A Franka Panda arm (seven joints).
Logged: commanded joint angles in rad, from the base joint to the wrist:
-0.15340 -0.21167 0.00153 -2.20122 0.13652 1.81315 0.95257
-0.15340 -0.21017 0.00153 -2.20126 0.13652 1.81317 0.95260
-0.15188 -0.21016 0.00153 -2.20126 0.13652 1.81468 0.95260
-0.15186 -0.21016 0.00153 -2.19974 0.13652 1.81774 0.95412
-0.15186 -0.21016 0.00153 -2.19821 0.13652 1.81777 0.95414
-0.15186 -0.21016 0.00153 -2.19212 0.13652 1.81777 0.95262
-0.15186 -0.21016 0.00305 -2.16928 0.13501 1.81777 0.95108
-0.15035 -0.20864 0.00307 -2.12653 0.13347 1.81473 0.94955
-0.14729 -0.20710 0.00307 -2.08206 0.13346 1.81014 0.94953
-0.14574 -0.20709 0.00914 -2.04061 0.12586 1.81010 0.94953
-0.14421 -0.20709 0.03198 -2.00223 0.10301 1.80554 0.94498
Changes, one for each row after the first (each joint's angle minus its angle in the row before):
0.00000 0.00150 0.00000 -0.00004 0.00000 0.00002 0.00003
0.00152 0.00001 0.00000 0.00000 0.00000 0.00151 0.00000
0.00002 0.00000 0.00000 0.00152 0.00000 0.00306 0.00152
0.00000 0.00000 0.00000 0.00153 0.00000 0.00003 0.00002
0.00000 0.00000 0.00000 0.00609 0.00000 0.00000 -0.00152
0.00000 0.00000 0.00152 0.02284 -0.00151 0.00000 -0.00154
0.00151 0.00152 0.00002 0.04275 -0.00154 -0.00304 -0.00153
0.00306 0.00154 0.00000 0.04447 -0.00001 -0.00459 -0.00002
0.00155 0.00001 0.00607 0.04145 -0.00760 -0.00004 0.00000
0.00153 0.00000 0.02284 0.03838 -0.02285 -0.00456 -0.00455

